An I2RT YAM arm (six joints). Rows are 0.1 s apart.
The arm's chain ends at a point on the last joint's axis. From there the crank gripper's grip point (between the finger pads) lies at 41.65 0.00 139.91 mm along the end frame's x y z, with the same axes.
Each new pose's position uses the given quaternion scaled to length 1; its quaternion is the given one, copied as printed.
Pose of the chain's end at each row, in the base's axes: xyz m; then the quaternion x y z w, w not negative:
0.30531 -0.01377 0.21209 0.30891 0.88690 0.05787 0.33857
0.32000 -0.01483 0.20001 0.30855 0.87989 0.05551 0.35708
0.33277 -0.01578 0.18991 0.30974 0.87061 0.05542 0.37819
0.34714 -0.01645 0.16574 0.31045 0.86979 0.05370 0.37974
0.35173 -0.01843 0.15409 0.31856 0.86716 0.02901 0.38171
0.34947 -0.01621 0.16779 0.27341 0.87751 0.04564 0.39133
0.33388 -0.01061 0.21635 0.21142 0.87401 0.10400 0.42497
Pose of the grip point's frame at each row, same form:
0.37018 -0.00422 0.08167 0.30891 0.88690 0.05787 0.33857
0.38961 -0.00773 0.07190 0.30855 0.87989 0.05551 0.35708
0.40796 -0.01085 0.06488 0.30974 0.87061 0.05542 0.37819
0.42262 -0.01218 0.04086 0.31045 0.86979 0.05370 0.37974
0.42588 -0.02148 0.02838 0.31856 0.86716 0.02901 0.38171
0.42638 -0.01347 0.04375 0.27341 0.87751 0.04564 0.39133
0.42108 0.00876 0.10089 0.21142 0.87401 0.10400 0.42497

